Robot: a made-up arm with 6 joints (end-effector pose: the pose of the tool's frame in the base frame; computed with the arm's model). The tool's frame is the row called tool.
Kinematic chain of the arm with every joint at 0, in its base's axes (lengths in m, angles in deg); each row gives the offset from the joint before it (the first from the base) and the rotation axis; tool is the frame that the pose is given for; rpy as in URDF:
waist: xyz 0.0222 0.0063 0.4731 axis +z
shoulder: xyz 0.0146 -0.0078 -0.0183 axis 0.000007 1 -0.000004
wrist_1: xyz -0.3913 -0.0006 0.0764 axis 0.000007 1 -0.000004
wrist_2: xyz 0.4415 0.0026 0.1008 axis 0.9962 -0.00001 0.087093
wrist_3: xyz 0.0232 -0.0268 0.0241 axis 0.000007 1 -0.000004
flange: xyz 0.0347 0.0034 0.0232 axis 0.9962 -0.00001 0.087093
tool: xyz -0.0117 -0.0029 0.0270 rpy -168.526 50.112 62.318
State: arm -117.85 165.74 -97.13 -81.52 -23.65 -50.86
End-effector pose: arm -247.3 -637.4 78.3 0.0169 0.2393 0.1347 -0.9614
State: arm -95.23 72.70 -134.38 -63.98 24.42 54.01
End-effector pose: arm 27.4 -55.5 1370.8 0.0888 0.7861 -0.5857 -0.1763
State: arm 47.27 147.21 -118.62 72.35 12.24 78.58
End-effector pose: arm 646.9 597.1 422.9 0.8539 -0.1307 -0.4661 0.1914
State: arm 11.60 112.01 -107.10 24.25 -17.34 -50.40
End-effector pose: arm 734.8 114.5 912.5 0.3454 0.7840 0.3162 -0.4076
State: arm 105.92 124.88 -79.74 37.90 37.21 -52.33
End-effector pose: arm -155.3 741.4 465.4 0.6038 -0.3117 0.5784 -0.4513
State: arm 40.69 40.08 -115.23 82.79 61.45 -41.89
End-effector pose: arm -115.0 -144.6 1291.7 0.5074 0.2324 0.8169 0.1458
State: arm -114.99 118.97 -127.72 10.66 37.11 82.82
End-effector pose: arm -348.1 -645.1 952.8 0.4348 -0.7724 0.1912 -0.4217
